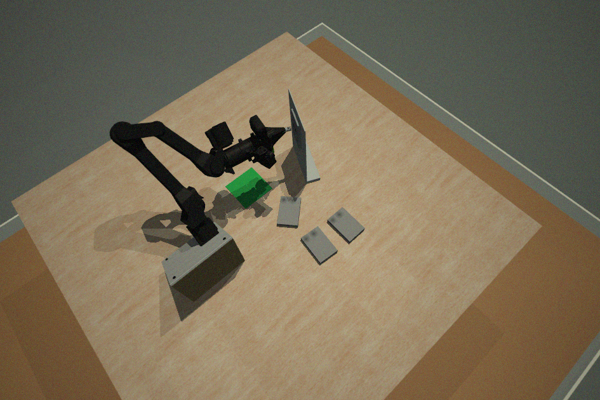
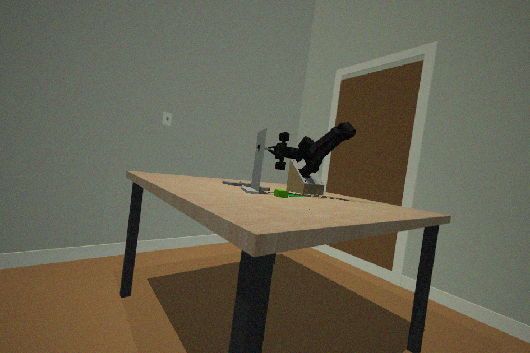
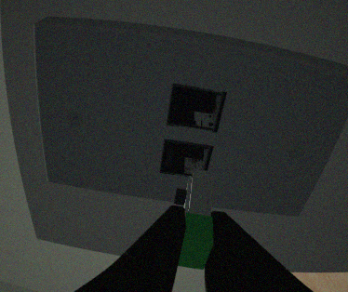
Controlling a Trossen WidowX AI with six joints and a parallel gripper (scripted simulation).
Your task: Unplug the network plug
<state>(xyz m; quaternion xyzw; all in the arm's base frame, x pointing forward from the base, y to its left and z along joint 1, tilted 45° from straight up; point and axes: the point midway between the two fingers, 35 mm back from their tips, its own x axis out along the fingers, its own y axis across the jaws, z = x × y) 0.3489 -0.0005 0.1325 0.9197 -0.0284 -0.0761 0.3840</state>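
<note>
Right now the green marked square is 16 cm behind my gripper tip, 3 cm to the left of it and 22 cm below it. Also, from my gripper tip: network plug (right at my gripper tip); then upright grey panel (4 cm ahead, 3 cm to the right, 8 cm below).
</note>
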